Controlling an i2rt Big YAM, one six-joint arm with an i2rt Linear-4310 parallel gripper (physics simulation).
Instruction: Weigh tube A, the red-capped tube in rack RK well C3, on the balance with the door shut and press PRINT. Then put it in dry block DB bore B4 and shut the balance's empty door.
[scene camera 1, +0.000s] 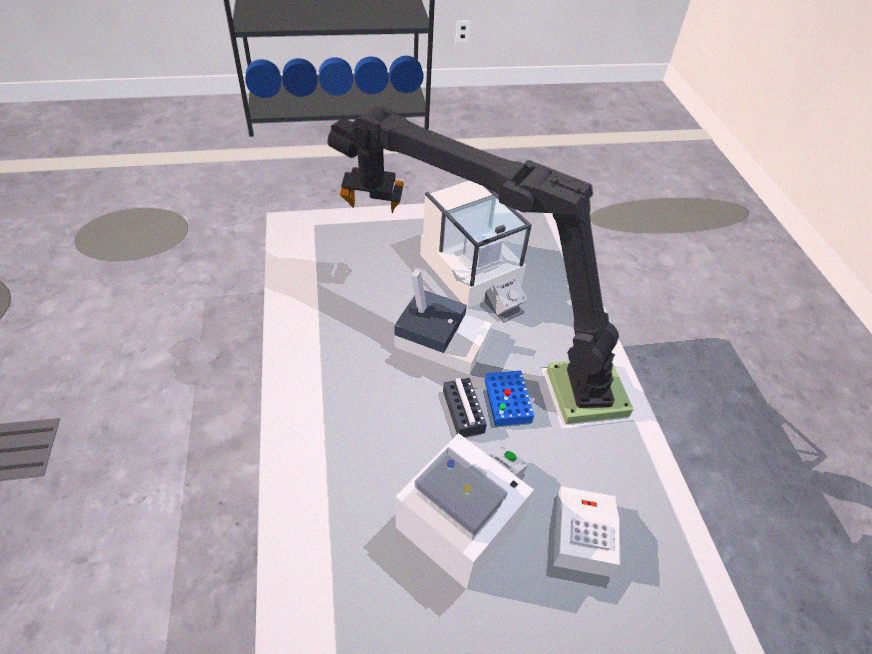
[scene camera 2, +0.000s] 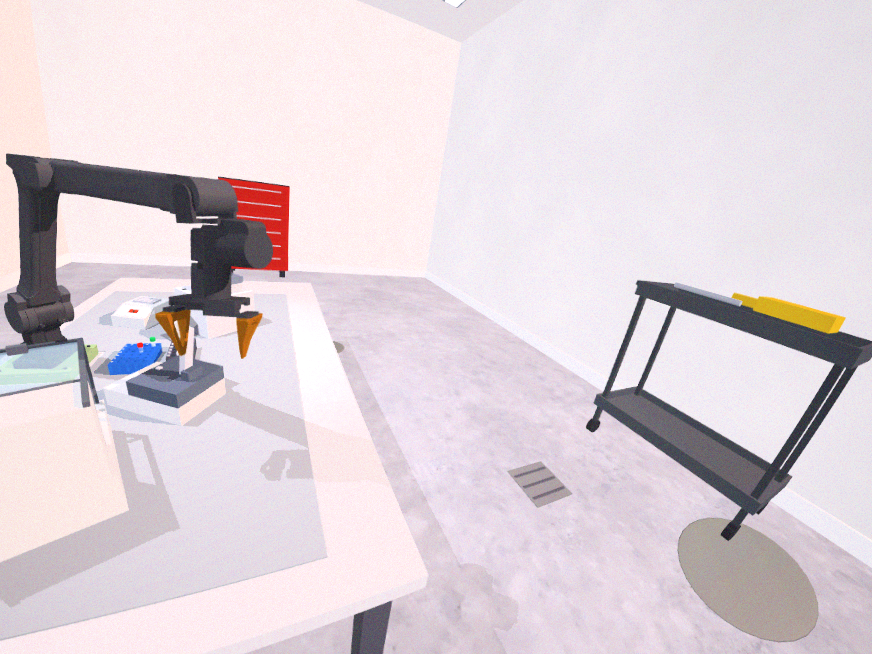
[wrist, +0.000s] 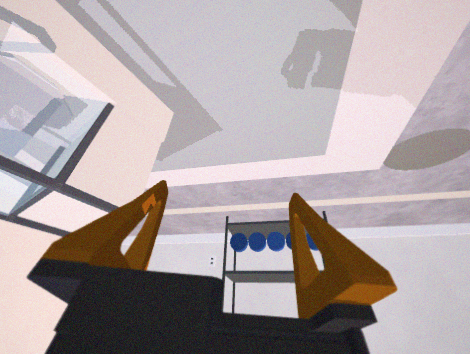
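Pixels of known places: gripper, fingertip midpoint: (scene camera 1: 373, 208) (scene camera 2: 213, 356) (wrist: 229, 192); arm's base, origin of the base link: (scene camera 1: 589, 386).
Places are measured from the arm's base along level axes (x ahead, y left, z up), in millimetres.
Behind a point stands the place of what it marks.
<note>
The red-capped tube (scene camera 1: 507, 392) {y 32, x 203, z 28 mm} (scene camera 2: 140, 344) {y 25, x 204, z 27 mm} stands upright in the blue rack (scene camera 1: 524, 416) {y 80, x 168, z 2 mm} (scene camera 2: 126, 362) {y -36, x 192, z 4 mm}; its well label cannot be read. The glass-sided balance (scene camera 1: 433, 242) {y -449, x 339, z 57 mm} (scene camera 2: 49, 457) {y -521, x 315, z 117 mm} (wrist: 135, 115) {y -443, x 344, z 44 mm} stands at the table's far end in the first scene view; its door state is unclear. A small button panel (scene camera 1: 507, 295) {y -259, x 159, z 42 mm} sits in front of it, its lettering unreadable. A white unit (scene camera 1: 567, 496) {y 282, x 116, z 18 mm} (scene camera 2: 123, 317) {y 275, x 56, z 9 mm} with a red display and a grid of round bores looks like the dry block. My gripper (scene camera 1: 373, 206) {y -402, x 497, z 206 mm} (scene camera 2: 213, 355) {y -402, x 497, z 206 mm} (wrist: 229, 192) {y -402, x 497, z 206 mm} is open and empty, high beside the balance, far from the tube.
A green-capped tube (scene camera 1: 502, 406) {y 69, x 219, z 28 mm} (scene camera 2: 152, 340) {y 61, x 220, z 23 mm} shares the rack. Beside it is a black rack (scene camera 1: 451, 401) {y 39, x 328, z 10 mm} with a white bar. A dark-topped device (scene camera 1: 429, 325) {y -151, x 368, z 53 mm} (scene camera 2: 165, 387) {y -247, x 358, z 54 mm} with an upright post stands between racks and balance. A white box (scene camera 1: 429, 527) {y 369, x 402, z 98 mm} and a green-button unit (scene camera 1: 509, 456) {y 204, x 226, z 47 mm} are nearby.
</note>
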